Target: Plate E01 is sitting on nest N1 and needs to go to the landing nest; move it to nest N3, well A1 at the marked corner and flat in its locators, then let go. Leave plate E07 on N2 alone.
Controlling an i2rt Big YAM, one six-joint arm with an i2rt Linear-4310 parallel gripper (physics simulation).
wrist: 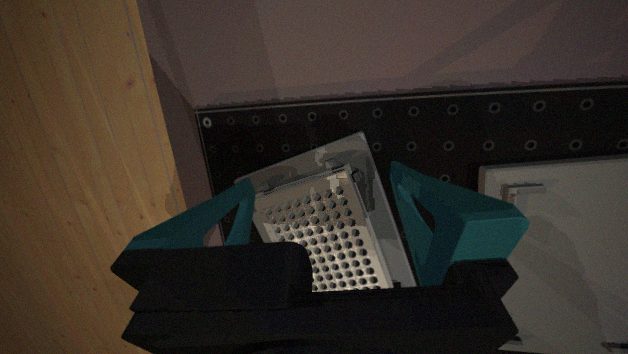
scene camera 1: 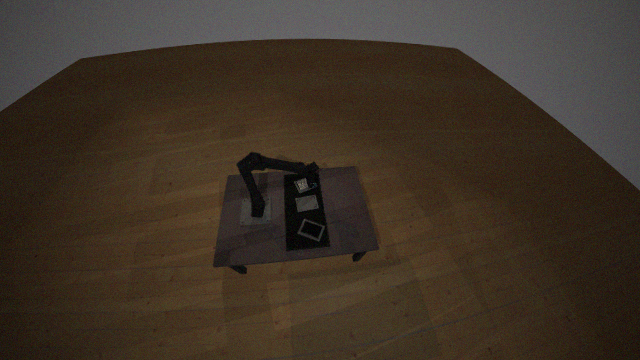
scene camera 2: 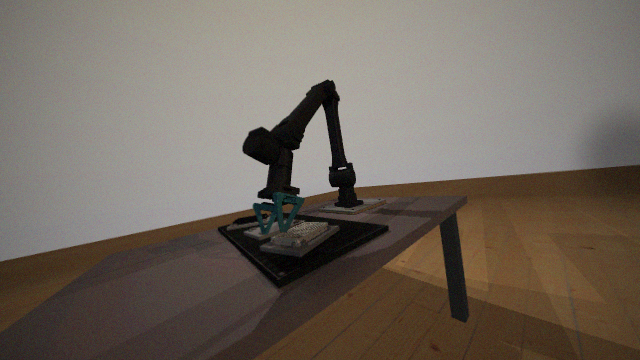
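Note:
A pale plate with many wells (scene camera 1: 301, 184) (scene camera 2: 305, 232) (wrist: 340, 250), which matches plate E01, sits on a grey nest (scene camera 2: 300, 251) (wrist: 345, 146) at one end of the black board. My gripper (scene camera 1: 313, 185) (scene camera 2: 274, 231) (wrist: 318, 177) is open and empty, pointing down, low over this end. In the wrist view its teal fingers stand on either side of the plate, with a gap on the right. The gripper body hides the plate's near part. The middle nest (scene camera 1: 306, 203) (wrist: 565, 240) is bare with corner locators. A third nest (scene camera 1: 303, 225) holds something dark. Labels and the well A1 mark are unreadable.
The black perforated board (scene camera 1: 295, 242) (scene camera 2: 360, 230) (wrist: 300, 132) lies on the table (scene camera 1: 350, 215) (scene camera 2: 165, 280). The arm's base plate (scene camera 1: 246, 219) (scene camera 2: 372, 205) is beside the board. The table edge runs close to the plate's end of the board.

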